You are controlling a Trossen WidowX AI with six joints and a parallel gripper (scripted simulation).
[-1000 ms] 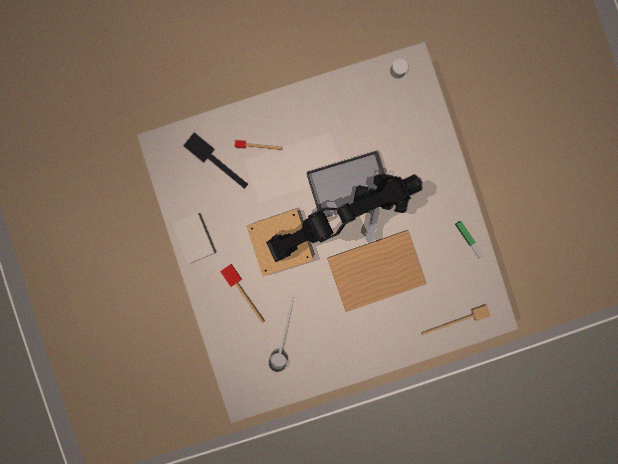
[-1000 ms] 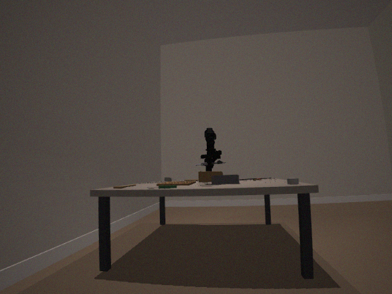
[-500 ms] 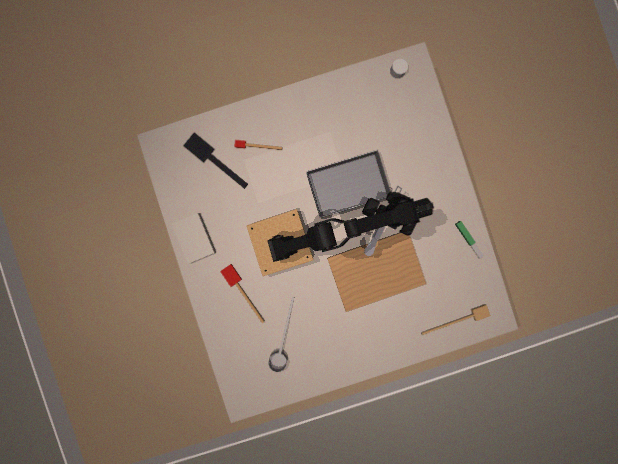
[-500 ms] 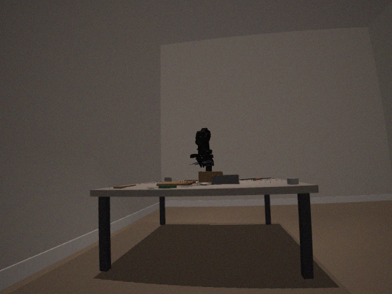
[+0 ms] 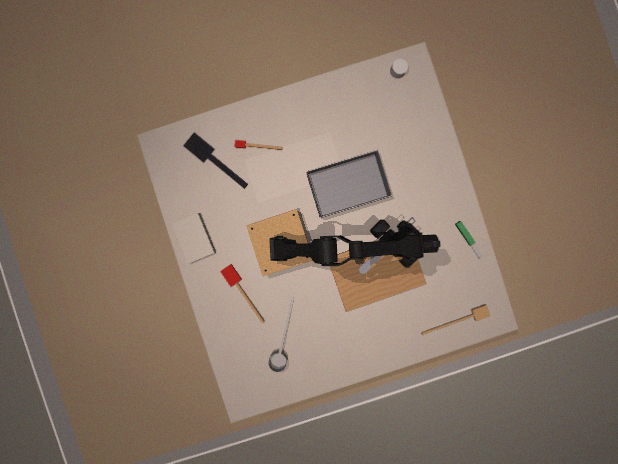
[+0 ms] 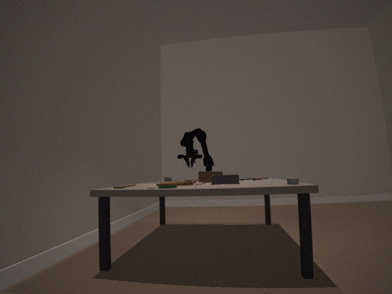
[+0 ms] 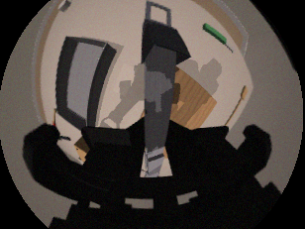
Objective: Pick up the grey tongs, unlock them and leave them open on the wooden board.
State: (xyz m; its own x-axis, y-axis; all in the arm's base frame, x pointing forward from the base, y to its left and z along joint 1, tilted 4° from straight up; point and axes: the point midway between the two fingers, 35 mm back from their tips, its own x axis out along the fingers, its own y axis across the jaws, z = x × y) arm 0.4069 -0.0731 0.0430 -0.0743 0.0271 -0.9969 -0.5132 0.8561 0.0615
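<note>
Right now the wooden board is 4 cm behind my gripper tip, 12 cm to the right of it and 12 cm below it. From my gripper tip the other things lie so: red spatula (62 cm behind, 6 cm to the right, 12 cm below); then grey roasting tin (8 cm behind, 26 cm to the left, 10 cm below); then green-handled tool (38 cm ahead, 9 cm to the right, 12 cm below).
</note>
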